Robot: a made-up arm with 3 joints. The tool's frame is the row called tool.
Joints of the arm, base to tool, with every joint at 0 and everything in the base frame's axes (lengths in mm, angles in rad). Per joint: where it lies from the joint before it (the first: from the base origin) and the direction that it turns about. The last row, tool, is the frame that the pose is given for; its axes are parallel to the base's.
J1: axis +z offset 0 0 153.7
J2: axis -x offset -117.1 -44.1 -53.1
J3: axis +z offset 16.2 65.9 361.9
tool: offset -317.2 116.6 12
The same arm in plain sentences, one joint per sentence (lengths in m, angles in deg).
The arm has three revolute joints in a row. What follows holds with every joint at zero, and every direction is one of the base frame's.
Joint 1 sits 0.1537 m along +z from the base frame's origin and rotates about +z.
Joint 2 sits 0.1171 m along -x and 0.0441 m along -y and 0.0531 m along -z from joint 1 and rotates about -x.
Joint 3 sits 0.0162 m along +x and 0.0659 m along +y and 0.3619 m along +z from joint 2 and rotates about +z.
The tool frame, which is the frame that the pose is given for, sits 0.3172 m along -x and 0.1166 m along +y and 0.012 m along +z from joint 3; its axes are parallel to the base frame's.

